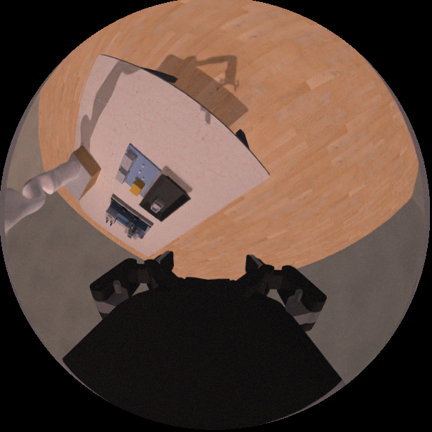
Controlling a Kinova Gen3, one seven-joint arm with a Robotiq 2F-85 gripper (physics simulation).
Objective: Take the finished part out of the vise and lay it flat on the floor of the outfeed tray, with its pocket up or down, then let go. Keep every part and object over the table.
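Observation:
A small light-grey squarish part [156,205] with what looks like a recess facing up is inside the black walled tray [175,189], near its lower left side. It is too small to tell whether it lies fully flat. A blue plate [146,171] beside the tray carries grey blocks [127,160] and a yellow block [137,187]. A dark blue device with grey fittings [131,221] stands near the table's edge. Which of these is the vise is hard to tell at this size. My gripper [209,261] is open and empty, far from the tray and high up.
The pale table [200,150] has its edge and corner right of the tray, with wooden floor [320,150] beyond. A brown-topped box [87,165] and a pale jointed arm [47,181] are at the left. Arm shadows fall across the table and floor.

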